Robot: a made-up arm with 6 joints.
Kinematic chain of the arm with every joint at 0, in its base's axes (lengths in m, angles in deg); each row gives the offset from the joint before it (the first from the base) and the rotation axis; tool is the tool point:
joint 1: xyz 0 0 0.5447 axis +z
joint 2: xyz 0.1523 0 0 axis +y
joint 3: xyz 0 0 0.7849 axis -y
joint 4: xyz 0 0 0.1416 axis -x
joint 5: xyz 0.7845 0 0 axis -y
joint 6: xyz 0.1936 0 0 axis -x
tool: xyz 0 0 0
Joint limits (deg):
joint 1: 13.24..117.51
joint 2: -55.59..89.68
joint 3: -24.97..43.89
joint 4: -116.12..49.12
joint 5: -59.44..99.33
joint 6: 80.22..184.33
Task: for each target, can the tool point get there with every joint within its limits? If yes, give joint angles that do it. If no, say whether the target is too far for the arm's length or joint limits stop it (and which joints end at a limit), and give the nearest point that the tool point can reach.
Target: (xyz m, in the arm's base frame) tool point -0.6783 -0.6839 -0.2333
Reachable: no: joint limits stop it (at a limit: joint 1, joint 2, joint 3, joint 5) | nearest point -0.3760 0.4689 -0.2629 | short by 1.192 m
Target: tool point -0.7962 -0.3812 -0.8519
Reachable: no: joint limits stop it (at a limit: joint 1, joint 2, joint 3) | nearest point -0.4092 0.5002 -0.3170 | short by 1.101 m
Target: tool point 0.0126 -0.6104 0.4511
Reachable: no: joint limits stop it (at a limit: joint 1, joint 2, joint 3, joint 4, joint 5) | nearest point 0.1596 -0.1387 1.4213 | short by 1.089 m
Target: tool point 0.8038 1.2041 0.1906
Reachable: yes | joints 54.48 64.89 -5.57 14.21 72.43 117.71
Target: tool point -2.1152 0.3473 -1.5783
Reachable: no: too far | nearest point -0.6359 0.8924 -0.3563 | short by 1.995 m
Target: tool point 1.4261 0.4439 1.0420
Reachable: yes | joints 23.24 33.59 14.46 -88.11 53.14 136.78
